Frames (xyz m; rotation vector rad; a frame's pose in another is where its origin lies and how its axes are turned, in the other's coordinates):
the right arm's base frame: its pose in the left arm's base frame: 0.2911 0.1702 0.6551 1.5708 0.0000 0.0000
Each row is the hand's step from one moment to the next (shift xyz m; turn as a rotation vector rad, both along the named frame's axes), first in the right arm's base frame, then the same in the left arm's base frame.
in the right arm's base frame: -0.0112 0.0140 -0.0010 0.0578 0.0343 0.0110
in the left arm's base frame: -0.0112 0.0010 0.0140 0.0578 -0.0110 0.0343
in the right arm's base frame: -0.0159 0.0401 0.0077 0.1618 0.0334 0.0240
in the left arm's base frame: -0.0159 -0.0077 0.0401 0.1618 -0.0240 0.0334
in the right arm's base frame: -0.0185 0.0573 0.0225 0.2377 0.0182 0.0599
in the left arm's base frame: -0.0185 -0.0225 0.0573 0.2377 -0.0599 0.0182
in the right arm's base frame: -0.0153 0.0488 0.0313 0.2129 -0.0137 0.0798
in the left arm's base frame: -0.0153 -0.0313 0.0488 0.2129 -0.0798 -0.0137
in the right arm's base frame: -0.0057 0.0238 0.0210 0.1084 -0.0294 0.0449
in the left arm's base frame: -0.0057 -0.0210 0.0238 0.1084 -0.0449 -0.0294
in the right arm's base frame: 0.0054 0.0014 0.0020 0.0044 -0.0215 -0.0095
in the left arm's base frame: 0.0054 -0.0020 0.0014 0.0044 0.0095 -0.0215
